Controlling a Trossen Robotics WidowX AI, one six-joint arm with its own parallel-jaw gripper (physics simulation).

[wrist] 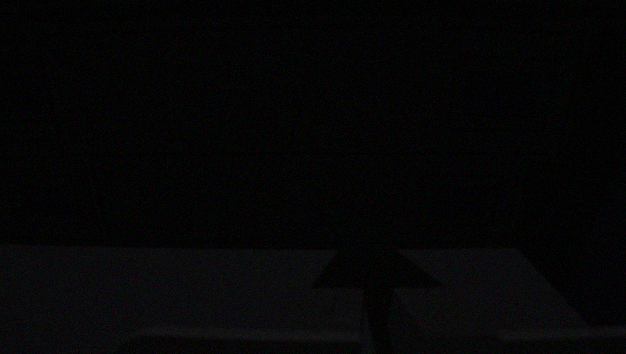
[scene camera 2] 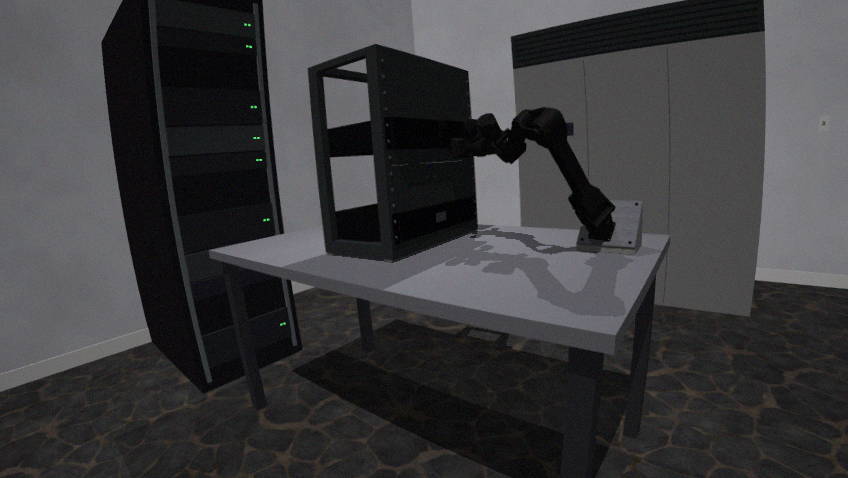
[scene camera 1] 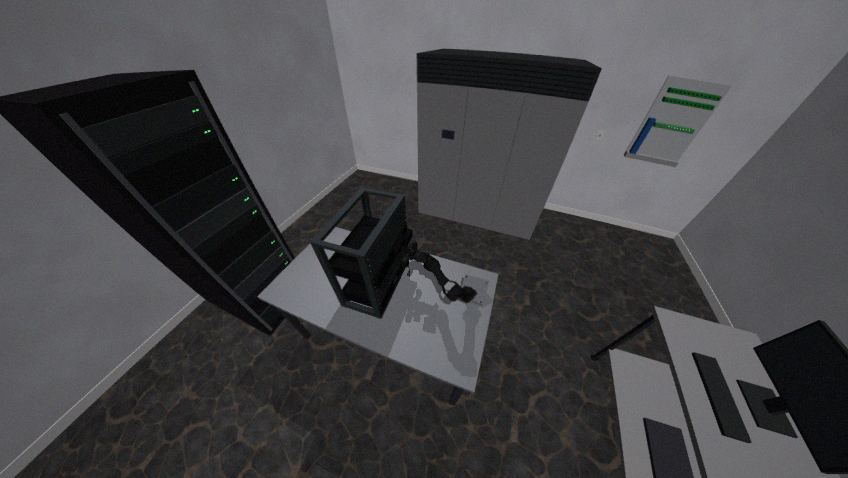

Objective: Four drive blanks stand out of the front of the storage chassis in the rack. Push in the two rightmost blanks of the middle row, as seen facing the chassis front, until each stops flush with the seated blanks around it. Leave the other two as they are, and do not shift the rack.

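Frame: origin at the arm's base, x left, y back, z up, level; millimetres.
Seen in the pictures: gripper, between the fingertips: [wrist: 361,248] [scene camera 2: 448,150]; arm's base, origin of its link: [scene camera 2: 602,230] [scene camera 1: 470,293].
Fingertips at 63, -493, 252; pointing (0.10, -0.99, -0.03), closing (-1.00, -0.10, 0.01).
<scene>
Pixels of each thing's top centre, then the offset from my fingertips to it, as dx, dy, dz. "spot": a spot on its surface instead.
- storage chassis, a spot on its surface: [scene camera 2: 415,133] spot: +194, +40, +51
- dark open-frame rack, a spot on its surface: [scene camera 2: 375,89] spot: +322, +25, +173
The storage chassis [scene camera 2: 415,133] is a black unit in the upper middle of the dark open-frame rack [scene camera 1: 369,279] [scene camera 2: 375,89], which stands upright on the table. My gripper [scene camera 2: 454,147] [wrist: 361,248] is shut, with no object seen between the fingers. In the scene camera 2 view its tips are at the far, right-hand part of the chassis front, at about the chassis's lower edge. Contact cannot be told. The wrist view is nearly black above the tips, so the single drive blanks, their rows and how far they stand out cannot be made out. The arm partly hides the chassis's right end.
The white table [scene camera 1: 296,296] [scene camera 2: 332,285] carries the rack and the arm's light base plate [scene camera 2: 628,222]. Below the chassis are grey panels and a lower black unit [scene camera 2: 415,224] with a small light label. A tall server cabinet [scene camera 1: 195,71] [scene camera 2: 133,178] stands behind the table.
</scene>
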